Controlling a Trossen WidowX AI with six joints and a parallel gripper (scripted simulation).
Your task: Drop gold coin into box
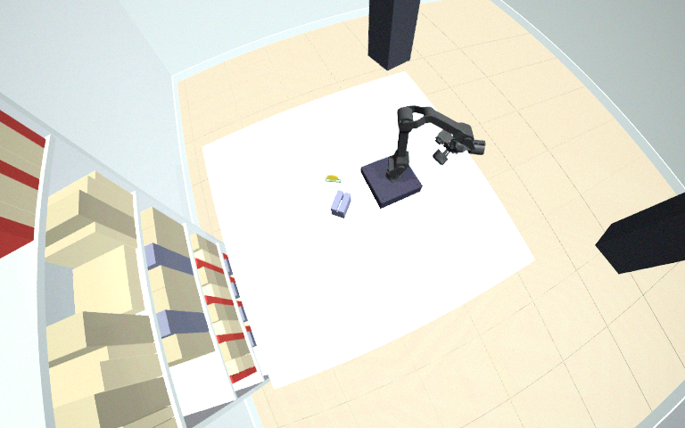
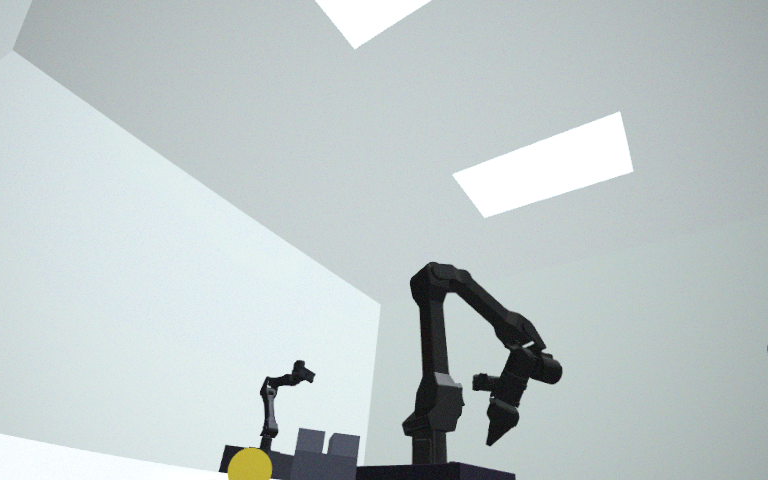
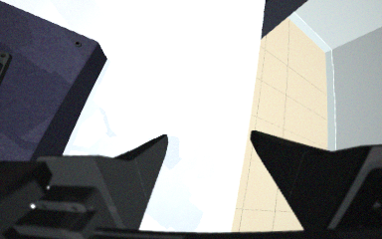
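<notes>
Right now my gripper tip is 49 cm short of the gold coin, 22 cm to the left of it and 11 cm above it.
</notes>
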